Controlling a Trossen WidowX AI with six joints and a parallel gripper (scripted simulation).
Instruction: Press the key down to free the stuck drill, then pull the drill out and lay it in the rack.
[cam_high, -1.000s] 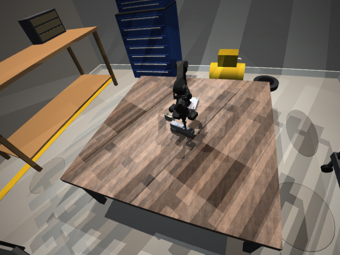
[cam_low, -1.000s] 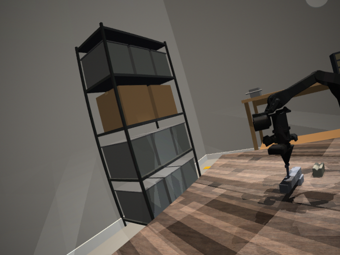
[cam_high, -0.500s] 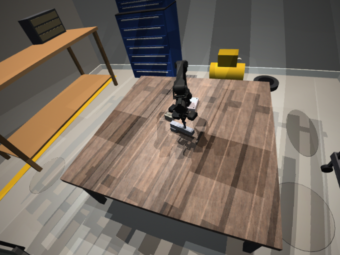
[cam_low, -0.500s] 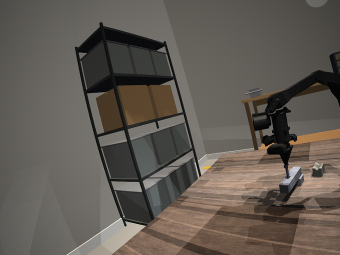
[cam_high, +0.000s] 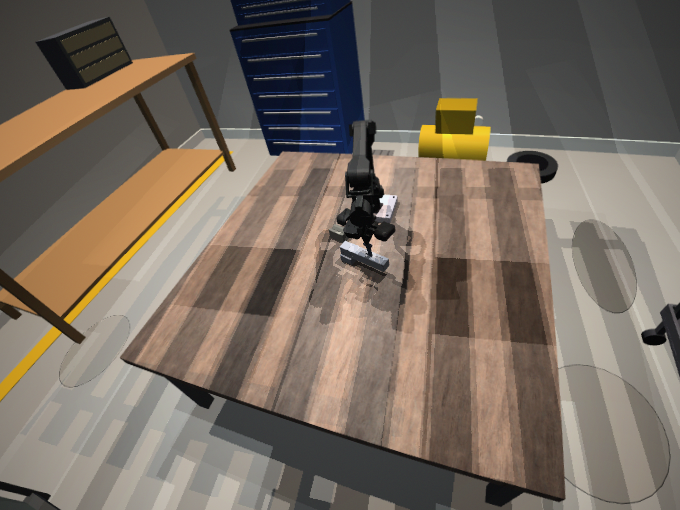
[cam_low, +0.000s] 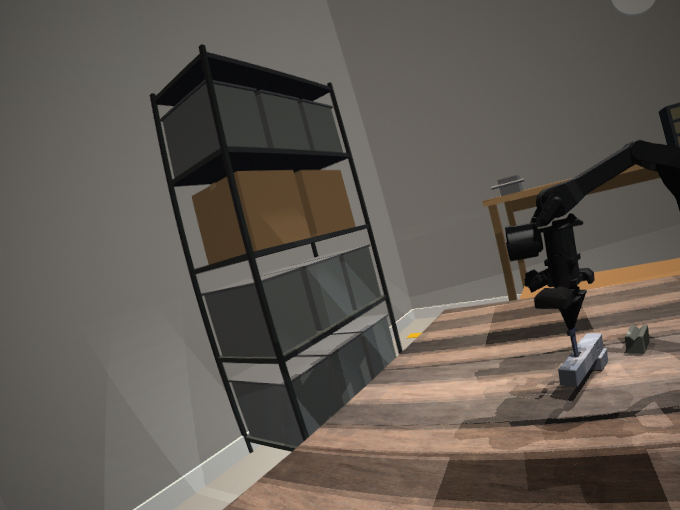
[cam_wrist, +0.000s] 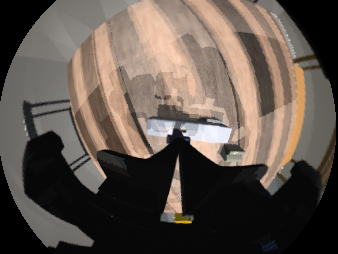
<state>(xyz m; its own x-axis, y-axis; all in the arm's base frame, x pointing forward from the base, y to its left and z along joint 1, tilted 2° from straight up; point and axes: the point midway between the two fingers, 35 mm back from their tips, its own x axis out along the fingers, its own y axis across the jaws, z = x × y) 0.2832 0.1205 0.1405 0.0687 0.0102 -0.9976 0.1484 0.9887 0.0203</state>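
Right now my gripper tip is 30 mm above the dark key. The rest, counted from my gripper tip: small rack 180 mm to the right, 110 mm below, 110 mm behind; then grey housing block 80 mm below, 30 mm to the right, 10 mm behind; then drill 80 mm below, 50 mm to the right, 10 mm behind.
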